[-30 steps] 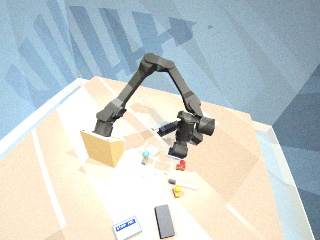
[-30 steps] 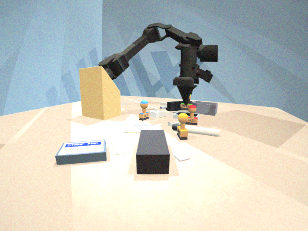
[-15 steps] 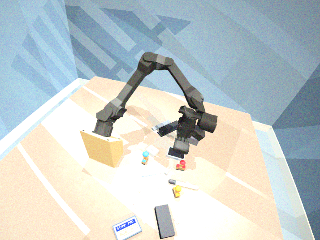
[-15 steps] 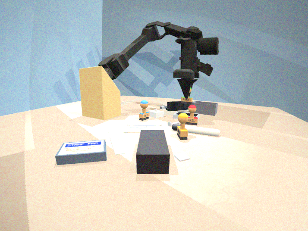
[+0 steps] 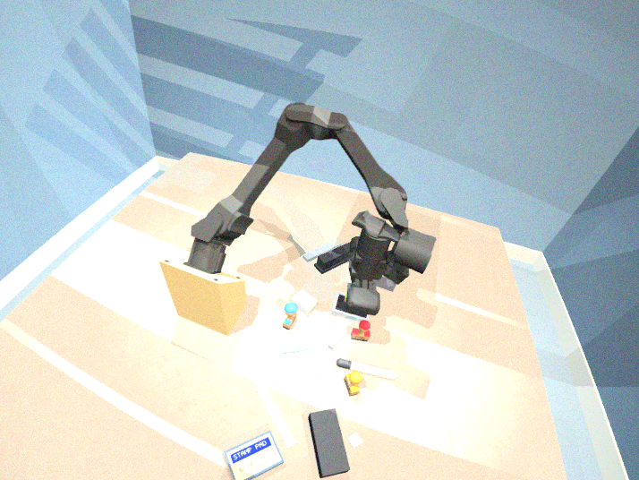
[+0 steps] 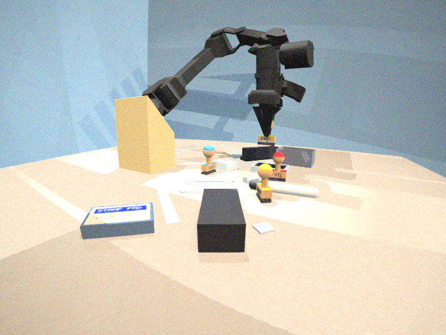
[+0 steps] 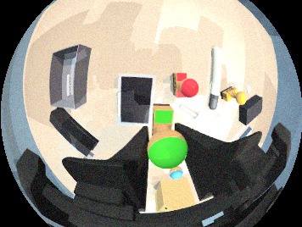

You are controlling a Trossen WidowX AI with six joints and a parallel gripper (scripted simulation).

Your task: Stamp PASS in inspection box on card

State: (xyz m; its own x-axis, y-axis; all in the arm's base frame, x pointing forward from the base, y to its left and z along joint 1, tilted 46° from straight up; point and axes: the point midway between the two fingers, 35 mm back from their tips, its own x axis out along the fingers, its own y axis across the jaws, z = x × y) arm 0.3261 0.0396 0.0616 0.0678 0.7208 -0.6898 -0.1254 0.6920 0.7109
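My gripper tip is 150 mm to the left of the white card, 100 mm above it and 80 mm past it. Round my gripper tip: ink pad: 90 mm below, 30 mm to the left; red-knobbed stamp: 80 mm below, 40 mm to the right, 40 mm ahead; green knob stamp: right at my gripper tip.
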